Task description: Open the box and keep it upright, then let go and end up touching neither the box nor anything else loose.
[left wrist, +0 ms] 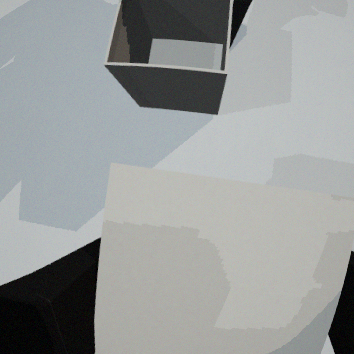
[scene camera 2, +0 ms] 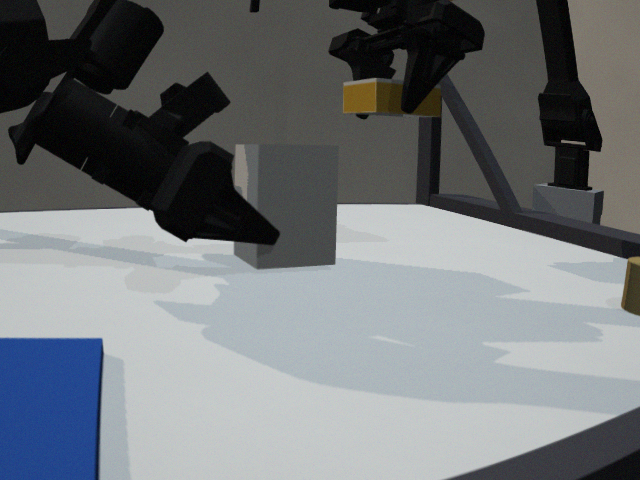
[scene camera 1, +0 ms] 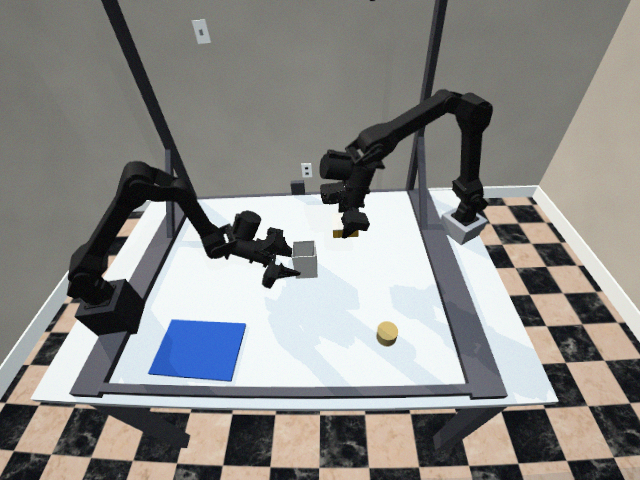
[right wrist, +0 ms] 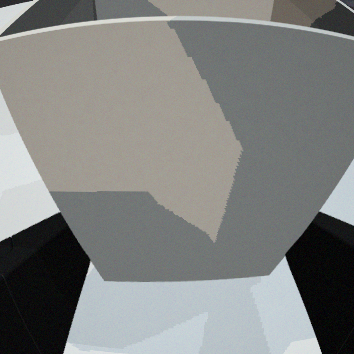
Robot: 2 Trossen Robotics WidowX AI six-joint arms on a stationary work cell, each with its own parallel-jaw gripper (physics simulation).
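Places are measured from the left arm's base along level axes (x right, y ahead, z up), in centimetres.
Where they show: left gripper, fingertip midpoint: (left wrist: 216,247) (scene camera 2: 382,115) (scene camera 1: 341,229); right gripper, fingertip midpoint: (left wrist: 183,43) (scene camera 2: 263,232) (scene camera 1: 300,265) (right wrist: 188,214); left arm's base, origin of the base link: (scene camera 2: 570,187) (scene camera 1: 464,217); right arm's base, origin of the base link: (scene camera 1: 100,296).
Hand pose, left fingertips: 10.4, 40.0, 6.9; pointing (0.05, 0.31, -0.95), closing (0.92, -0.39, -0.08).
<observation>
Each offset is from my left fingertips to the top centre of the thing, as dx, dy, dz.
The grey box {+2.0, +11.2, -3.0} (scene camera 1: 305,266) (scene camera 2: 297,206) (left wrist: 175,89) (right wrist: 125,125) stands upright on the table with its top open; the left wrist view shows into it. My right gripper (scene camera 1: 295,263) (right wrist: 188,214) is shut on the box, with its fingers on opposite sides; one finger is hidden behind the box in scene camera 2. The lid {-0.4, -0.9, +3.4} (scene camera 1: 338,234) (scene camera 2: 359,98) (left wrist: 160,270), with yellow sides and a pale top, is off the box. My left gripper (scene camera 2: 385,111) (left wrist: 216,247) is shut on the lid and holds it in the air, apart from the box and farther right in both scene views.
A blue square mat {-6.1, +46.3, -11.9} (scene camera 1: 199,351) (scene camera 2: 46,403) lies at the front left of the table. A short yellow cylinder {-27.5, +4.3, -9.2} (scene camera 1: 387,332) (scene camera 2: 631,284) stands at the front right. Dark frame rails (scene camera 1: 289,390) border the table, and dark posts (scene camera 1: 139,72) rise at the back corners.
</observation>
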